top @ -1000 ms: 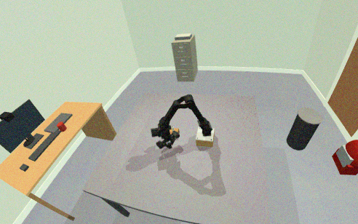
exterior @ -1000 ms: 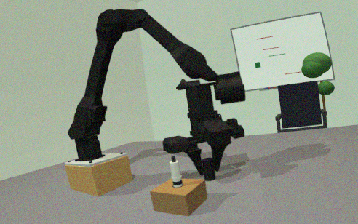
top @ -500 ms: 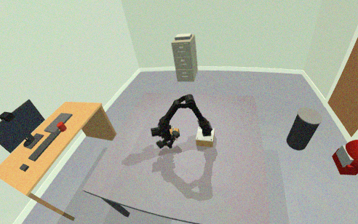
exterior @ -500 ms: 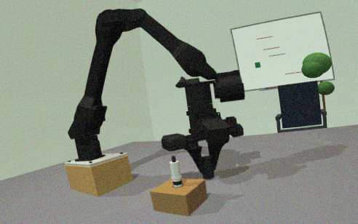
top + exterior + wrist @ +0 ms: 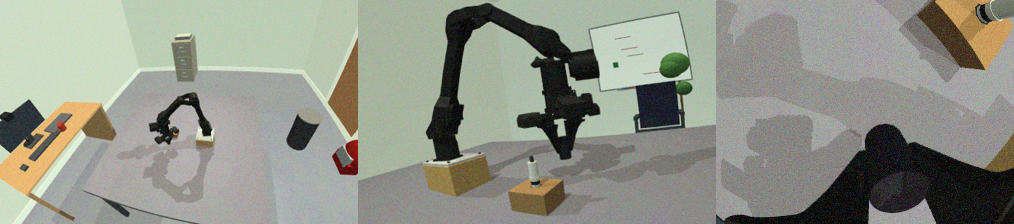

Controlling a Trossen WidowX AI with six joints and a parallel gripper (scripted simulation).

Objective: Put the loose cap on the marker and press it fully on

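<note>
Now: gripper tip 2 cm past the tan holder block, 14 cm to the left of it and 5 cm above it. Also, from my gripper tip: black cap (1 cm above).
</note>
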